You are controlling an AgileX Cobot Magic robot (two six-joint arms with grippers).
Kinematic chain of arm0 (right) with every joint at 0, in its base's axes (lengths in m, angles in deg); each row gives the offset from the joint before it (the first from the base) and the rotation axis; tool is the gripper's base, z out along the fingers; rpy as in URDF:
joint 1: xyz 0 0 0.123 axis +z
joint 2: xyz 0 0 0 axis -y
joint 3: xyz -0.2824 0 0.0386 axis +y
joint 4: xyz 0.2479 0 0.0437 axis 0.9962 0 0.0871
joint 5: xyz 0 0 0 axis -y
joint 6: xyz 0.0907 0 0.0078 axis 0.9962 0 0.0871
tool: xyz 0 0 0 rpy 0 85 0
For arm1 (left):
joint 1: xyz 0 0 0.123 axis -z
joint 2: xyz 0 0 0 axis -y
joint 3: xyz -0.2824 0 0.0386 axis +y
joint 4: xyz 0.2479 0 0.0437 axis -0.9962 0 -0.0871
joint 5: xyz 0 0 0 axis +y
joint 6: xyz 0.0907 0 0.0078 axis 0.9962 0 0.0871
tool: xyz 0 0 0 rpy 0 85 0
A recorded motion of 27 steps. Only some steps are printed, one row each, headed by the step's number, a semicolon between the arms.
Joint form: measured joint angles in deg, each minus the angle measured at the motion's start. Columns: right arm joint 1, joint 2, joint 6, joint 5, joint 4, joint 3; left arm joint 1, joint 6, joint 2, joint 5, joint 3, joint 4.
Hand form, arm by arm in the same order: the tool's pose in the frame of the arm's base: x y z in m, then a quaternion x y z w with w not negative. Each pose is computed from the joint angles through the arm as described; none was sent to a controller.
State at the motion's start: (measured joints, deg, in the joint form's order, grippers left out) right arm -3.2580 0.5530 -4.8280 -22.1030 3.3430 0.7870; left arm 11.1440 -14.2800 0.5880 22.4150 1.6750 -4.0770
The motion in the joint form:
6: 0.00 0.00 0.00 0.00 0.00 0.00; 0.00 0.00 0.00 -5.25 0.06 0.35
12: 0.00 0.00 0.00 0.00 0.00 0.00; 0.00 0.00 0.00 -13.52 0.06 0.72
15: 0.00 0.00 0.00 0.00 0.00 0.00; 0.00 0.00 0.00 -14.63 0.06 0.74
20: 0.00 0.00 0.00 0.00 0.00 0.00; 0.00 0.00 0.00 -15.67 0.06 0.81
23: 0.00 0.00 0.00 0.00 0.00 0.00; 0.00 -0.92 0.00 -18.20 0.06 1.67
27: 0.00 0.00 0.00 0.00 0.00 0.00; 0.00 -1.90 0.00 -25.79 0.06 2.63
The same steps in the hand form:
6: 0.0522 -0.0010 0.1744 0.00424 0.80539 -0.01696 0.59248; 0.0538 -0.0088 0.1764 -0.00304 0.78410 -0.11029 0.61075
12: 0.0522 -0.0010 0.1744 0.00424 0.80539 -0.01696 0.59248; 0.0557 -0.0101 0.1893 -0.00190 0.73743 -0.12621 0.66352
15: 0.0522 -0.0010 0.1744 0.00424 0.80539 -0.01696 0.59248; 0.0558 -0.0103 0.1911 -0.00161 0.73087 -0.12809 0.67039
20: 0.0522 -0.0010 0.1744 0.00424 0.80539 -0.01696 0.59248; 0.0559 -0.0104 0.1927 -0.00162 0.72466 -0.13016 0.67670
23: 0.0522 -0.0010 0.1744 0.00424 0.80539 -0.01696 0.59248; 0.0560 -0.0107 0.1967 -0.01134 0.70922 -0.14514 0.68979
27: 0.0522 -0.0010 0.1744 0.00424 0.80539 -0.01696 0.59248; 0.0552 -0.0110 0.2087 -0.02017 0.66083 -0.16848 0.73110

